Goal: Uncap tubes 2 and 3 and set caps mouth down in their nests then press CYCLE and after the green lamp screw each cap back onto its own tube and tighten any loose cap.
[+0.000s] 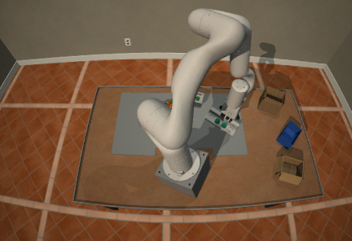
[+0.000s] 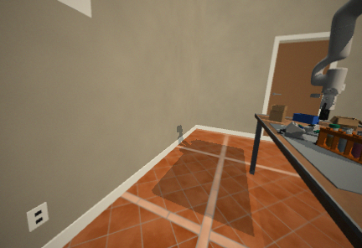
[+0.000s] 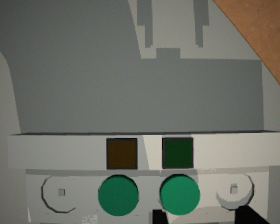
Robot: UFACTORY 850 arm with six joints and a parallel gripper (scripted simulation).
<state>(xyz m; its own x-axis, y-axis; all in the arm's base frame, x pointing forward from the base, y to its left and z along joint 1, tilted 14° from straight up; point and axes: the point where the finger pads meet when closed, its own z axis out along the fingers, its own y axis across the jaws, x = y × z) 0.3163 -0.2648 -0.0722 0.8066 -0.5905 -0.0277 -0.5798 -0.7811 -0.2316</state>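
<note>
The blue cycle key is 22 cm to the left of my hand, 18 cm ahead of it and 5 cm below it. Round my hand: blue bin: 46 cm to the right, 10 cm below, 7 cm behind; key housing: 20 cm to the left, 19 cm ahead, 6 cm below; green ready key: 18 cm to the left, 17 cm ahead, 5 cm below.
</note>
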